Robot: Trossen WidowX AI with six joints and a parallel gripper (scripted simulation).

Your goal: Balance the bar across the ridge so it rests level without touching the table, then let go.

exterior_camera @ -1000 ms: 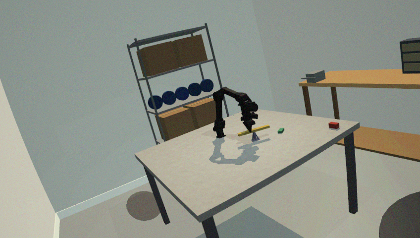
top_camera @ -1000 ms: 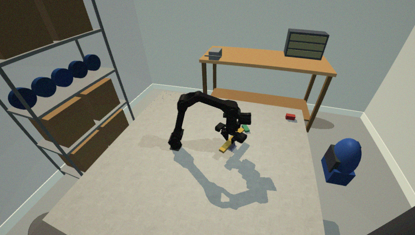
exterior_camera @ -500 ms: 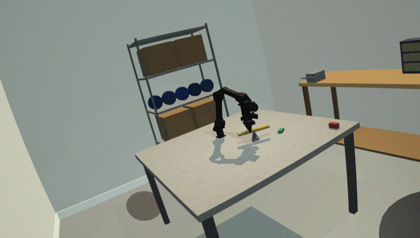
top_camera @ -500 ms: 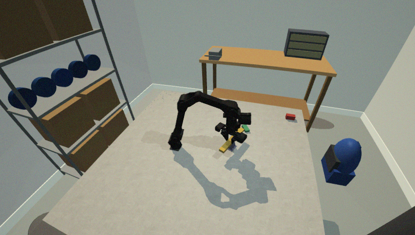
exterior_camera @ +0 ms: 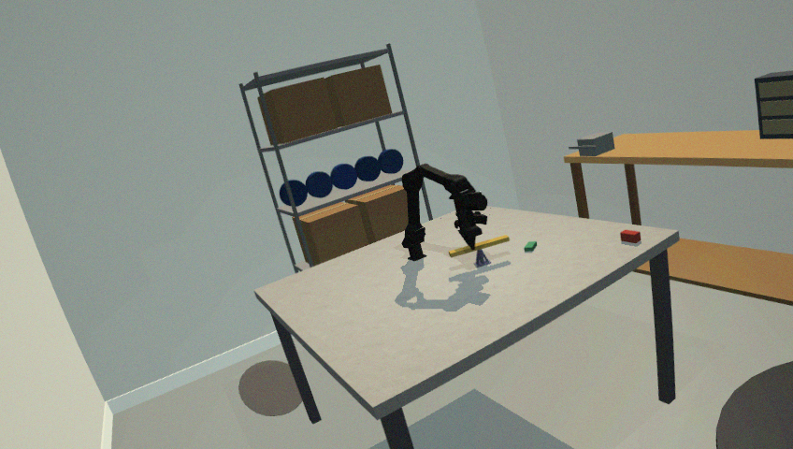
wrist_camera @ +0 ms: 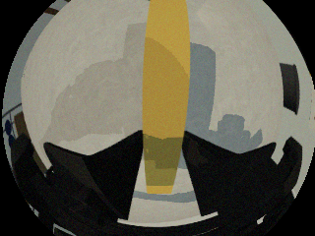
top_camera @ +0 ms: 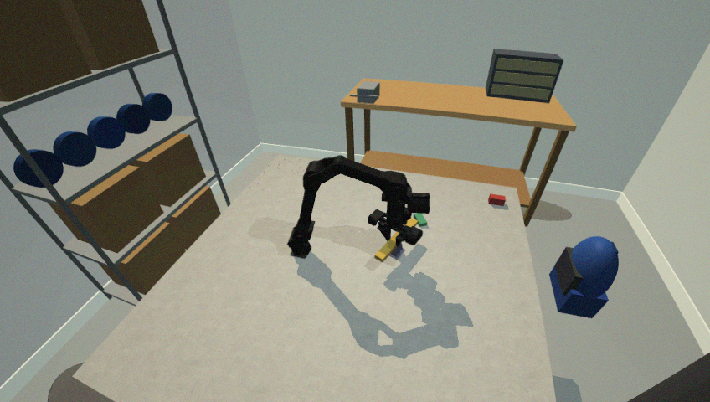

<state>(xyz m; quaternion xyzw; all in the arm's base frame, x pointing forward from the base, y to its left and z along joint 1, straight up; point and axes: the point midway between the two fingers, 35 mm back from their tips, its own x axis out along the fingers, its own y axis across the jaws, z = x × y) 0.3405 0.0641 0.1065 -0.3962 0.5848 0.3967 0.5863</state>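
My gripper tip is now 30 mm to the right of the yellow bar and 10 mm short of it. From my gripper tip the other things lie so: green block: 220 mm to the left, 80 mm ahead, 60 mm below; then red block: 440 mm to the left, 400 mm ahead, 60 mm below.
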